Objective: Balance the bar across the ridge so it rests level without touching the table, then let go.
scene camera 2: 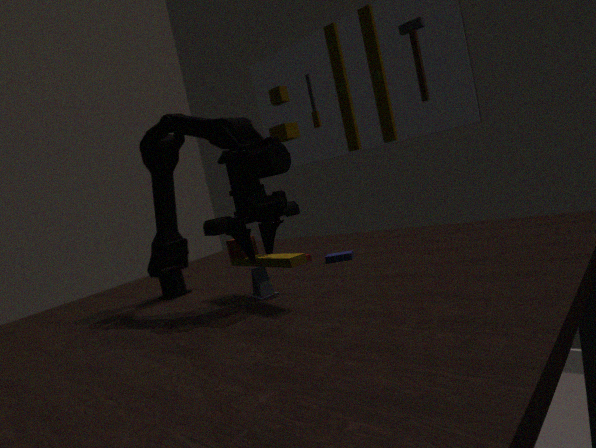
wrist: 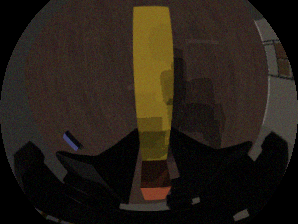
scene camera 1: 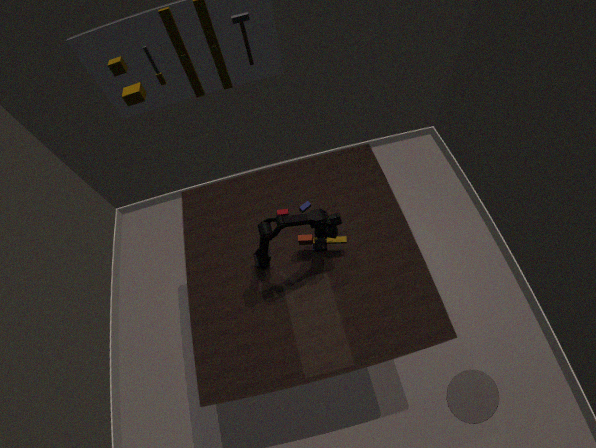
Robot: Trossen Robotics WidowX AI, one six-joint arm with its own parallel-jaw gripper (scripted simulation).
Note:
My gripper (scene camera 2: 262,260) carries a bar (wrist: 153,71).
My gripper is seen too in the wrist view (wrist: 154,131).

